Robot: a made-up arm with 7 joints.
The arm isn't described. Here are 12 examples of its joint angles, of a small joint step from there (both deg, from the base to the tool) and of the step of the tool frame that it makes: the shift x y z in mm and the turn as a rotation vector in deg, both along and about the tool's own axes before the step.
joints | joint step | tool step
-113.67 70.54 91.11 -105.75 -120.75 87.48 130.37 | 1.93 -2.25 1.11 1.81 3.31 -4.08 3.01 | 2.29 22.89 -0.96 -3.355 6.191 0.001
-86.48 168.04 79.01 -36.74 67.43 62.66 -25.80 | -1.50 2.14 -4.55 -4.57 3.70 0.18 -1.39 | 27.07 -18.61 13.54 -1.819 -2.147 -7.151
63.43 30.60 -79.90 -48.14 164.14 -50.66 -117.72 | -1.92 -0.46 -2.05 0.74 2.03 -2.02 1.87 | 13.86 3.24 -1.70 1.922 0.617 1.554
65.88 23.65 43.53 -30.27 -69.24 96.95 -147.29 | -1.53 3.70 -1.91 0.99 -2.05 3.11 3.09 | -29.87 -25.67 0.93 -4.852 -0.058 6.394
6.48 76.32 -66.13 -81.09 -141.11 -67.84 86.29 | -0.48 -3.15 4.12 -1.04 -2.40 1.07 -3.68 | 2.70 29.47 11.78 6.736 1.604 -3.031
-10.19 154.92 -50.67 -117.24 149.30 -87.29 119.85 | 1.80 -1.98 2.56 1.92 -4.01 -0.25 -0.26 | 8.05 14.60 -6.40 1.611 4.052 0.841
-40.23 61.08 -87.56 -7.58 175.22 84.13 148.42 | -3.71 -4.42 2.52 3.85 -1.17 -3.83 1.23 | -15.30 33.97 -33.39 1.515 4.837 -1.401
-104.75 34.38 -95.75 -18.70 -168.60 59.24 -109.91 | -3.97 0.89 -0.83 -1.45 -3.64 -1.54 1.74 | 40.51 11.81 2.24 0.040 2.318 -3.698
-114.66 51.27 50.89 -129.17 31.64 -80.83 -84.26 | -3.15 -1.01 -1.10 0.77 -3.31 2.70 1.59 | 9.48 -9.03 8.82 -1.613 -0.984 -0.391
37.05 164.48 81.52 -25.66 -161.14 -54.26 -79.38 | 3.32 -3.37 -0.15 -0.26 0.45 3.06 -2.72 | -19.40 36.70 -27.06 0.929 1.372 -4.922
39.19 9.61 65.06 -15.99 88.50 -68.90 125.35 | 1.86 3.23 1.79 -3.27 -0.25 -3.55 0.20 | -34.03 10.78 -35.92 -5.271 4.985 5.539
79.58 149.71 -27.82 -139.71 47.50 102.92 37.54 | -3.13 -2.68 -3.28 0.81 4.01 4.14 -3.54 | -6.66 -10.98 -16.27 -3.773 6.929 -3.191
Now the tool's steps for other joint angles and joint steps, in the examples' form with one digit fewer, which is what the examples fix.
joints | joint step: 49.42 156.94 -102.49 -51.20 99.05 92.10 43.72 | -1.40 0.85 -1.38 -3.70 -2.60 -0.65 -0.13
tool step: -4.9 -2.5 -14.4 2.01 -0.78 -3.00
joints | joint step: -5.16 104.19 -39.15 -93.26 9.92 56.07 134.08 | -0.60 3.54 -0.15 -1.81 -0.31 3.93 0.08
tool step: 25.8 -7.2 11.9 1.12 -4.99 -1.30
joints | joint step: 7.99 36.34 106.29 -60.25 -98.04 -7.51 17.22 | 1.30 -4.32 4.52 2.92 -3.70 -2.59 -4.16
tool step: -40.5 -32.7 33.3 -7.28 3.14 -6.70
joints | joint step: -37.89 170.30 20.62 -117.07 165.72 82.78 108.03 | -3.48 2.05 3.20 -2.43 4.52 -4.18 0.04
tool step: -32.8 26.8 2.9 -4.19 1.36 -2.86
